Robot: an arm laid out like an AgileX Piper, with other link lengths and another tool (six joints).
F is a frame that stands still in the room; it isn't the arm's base.
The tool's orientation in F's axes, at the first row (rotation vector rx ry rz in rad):
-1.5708 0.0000 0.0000
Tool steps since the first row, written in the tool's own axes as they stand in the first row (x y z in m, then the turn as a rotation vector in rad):
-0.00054 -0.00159 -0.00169 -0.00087 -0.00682 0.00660
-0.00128 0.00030 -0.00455 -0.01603 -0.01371 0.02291
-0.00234 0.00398 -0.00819 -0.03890 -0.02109 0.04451
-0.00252 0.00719 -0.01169 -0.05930 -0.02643 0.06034
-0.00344 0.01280 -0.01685 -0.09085 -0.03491 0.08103
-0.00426 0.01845 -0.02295 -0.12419 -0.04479 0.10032
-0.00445 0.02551 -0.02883 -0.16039 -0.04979 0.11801
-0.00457 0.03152 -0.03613 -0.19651 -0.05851 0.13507
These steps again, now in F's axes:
-0.00054 -0.00169 0.00159 -0.00087 0.00660 0.00682
-0.00128 -0.00455 -0.00030 -0.01603 0.02291 0.01371
-0.00234 -0.00819 -0.00398 -0.03890 0.04451 0.02109
-0.00252 -0.01169 -0.00719 -0.05930 0.06034 0.02643
-0.00344 -0.01685 -0.01280 -0.09085 0.08103 0.03491
-0.00426 -0.02295 -0.01845 -0.12419 0.10032 0.04479
-0.00445 -0.02883 -0.02551 -0.16039 0.11801 0.04979
-0.00457 -0.03613 -0.03152 -0.19651 0.13507 0.05851

